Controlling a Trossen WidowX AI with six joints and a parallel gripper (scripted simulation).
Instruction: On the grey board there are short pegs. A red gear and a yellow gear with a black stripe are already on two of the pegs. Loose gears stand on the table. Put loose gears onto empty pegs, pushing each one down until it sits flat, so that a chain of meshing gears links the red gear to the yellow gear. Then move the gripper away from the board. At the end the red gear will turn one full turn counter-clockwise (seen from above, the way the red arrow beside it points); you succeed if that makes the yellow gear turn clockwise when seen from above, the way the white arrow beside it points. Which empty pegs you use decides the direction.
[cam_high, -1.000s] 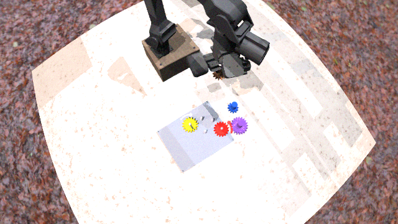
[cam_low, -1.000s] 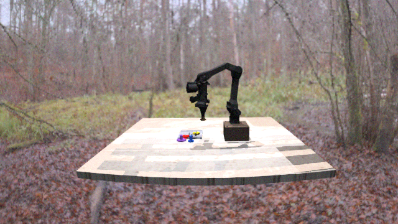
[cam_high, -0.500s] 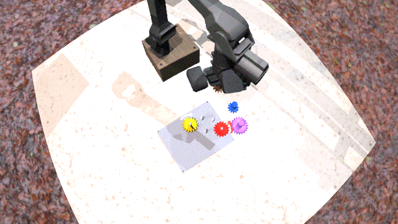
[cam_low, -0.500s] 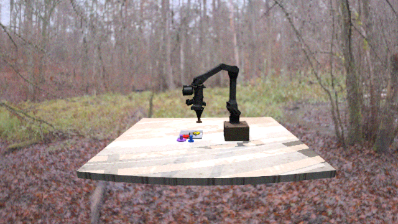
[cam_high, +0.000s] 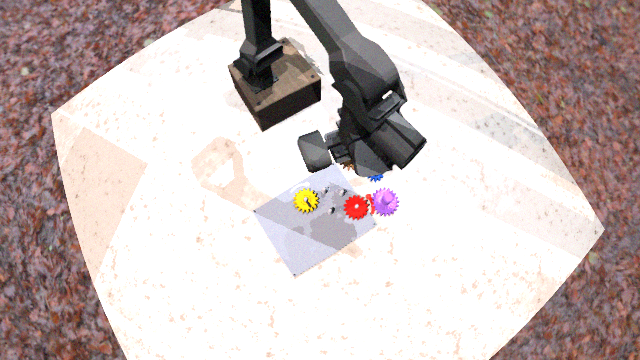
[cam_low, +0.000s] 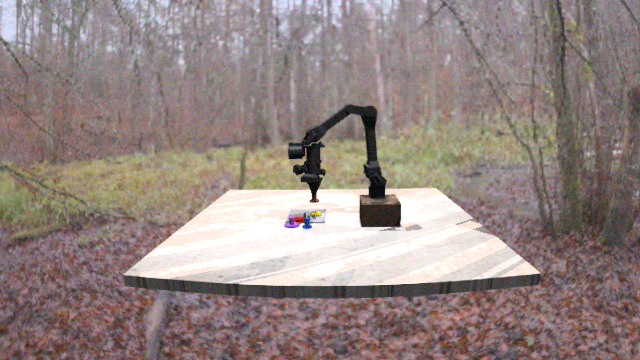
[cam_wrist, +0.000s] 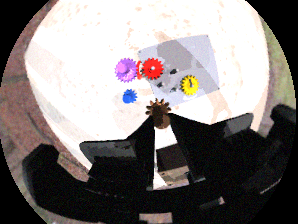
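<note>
Right now my gripper tip is 7 cm short of the red gear, 3 cm to the left of it and 11 cm above it. Also, from my gripper tip: small brown gear (1 cm below); small blue gear (3 cm ahead, 6 cm to the left, 11 cm below); purple gear (10 cm ahead, 3 cm to the left, 11 cm below).
</note>
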